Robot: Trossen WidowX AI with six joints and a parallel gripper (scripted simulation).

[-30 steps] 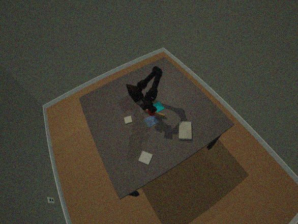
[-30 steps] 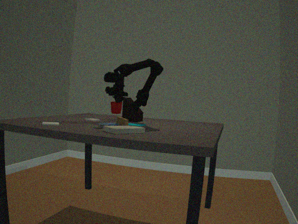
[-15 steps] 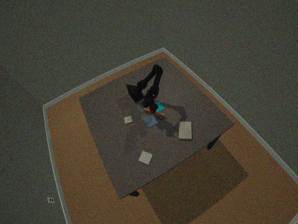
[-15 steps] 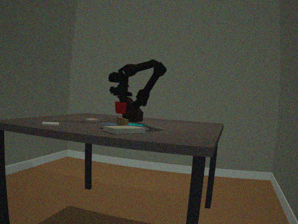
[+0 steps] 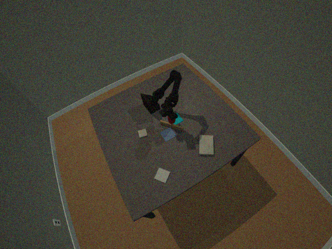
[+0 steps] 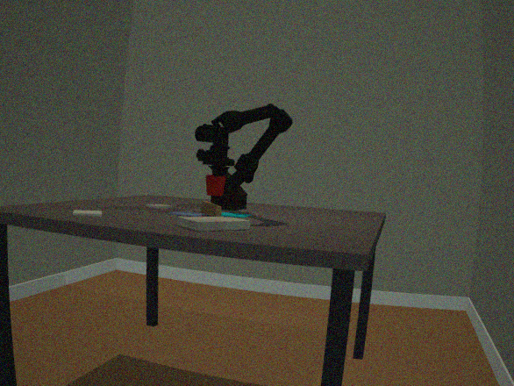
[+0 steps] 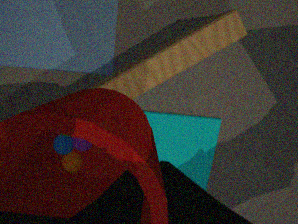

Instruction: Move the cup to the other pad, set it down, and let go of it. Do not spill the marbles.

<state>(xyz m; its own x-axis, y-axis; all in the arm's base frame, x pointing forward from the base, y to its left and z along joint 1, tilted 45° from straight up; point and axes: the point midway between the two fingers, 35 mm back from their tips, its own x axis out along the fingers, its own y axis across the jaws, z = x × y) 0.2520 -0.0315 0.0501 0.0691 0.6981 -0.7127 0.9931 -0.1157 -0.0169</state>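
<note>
The teal pad is 12 cm below my gripper tip, 6 cm to the left of it and 1 cm behind it. The rest, counted from my gripper tip: red cup 3 cm ahead; tan wooden block 10 cm below, 4 cm ahead, 1 cm to the right; blue pad 12 cm below, 9 cm to the right, 8 cm ahead.
</note>
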